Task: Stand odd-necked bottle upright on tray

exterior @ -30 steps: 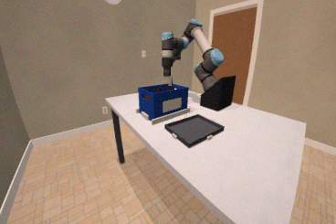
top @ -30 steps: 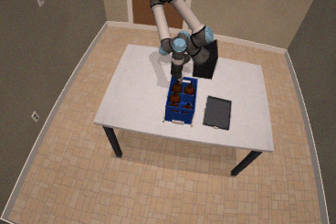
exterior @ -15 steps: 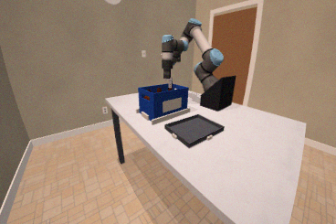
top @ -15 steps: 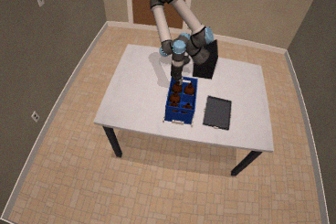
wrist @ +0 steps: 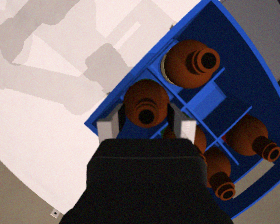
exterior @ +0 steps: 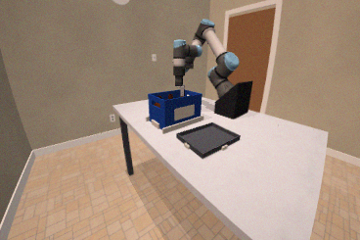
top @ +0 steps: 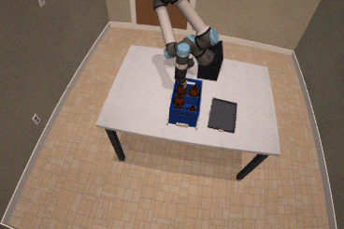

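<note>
Right now my hand is 90 mm short of the blue crate, 80 mm above it and 40 mm to the right of it. Round my hand: dark tray 320 mm to the left, 150 mm below, 110 mm ahead; then bottle 180 mm ahead, 80 mm below, 10 mm to the right.
</note>
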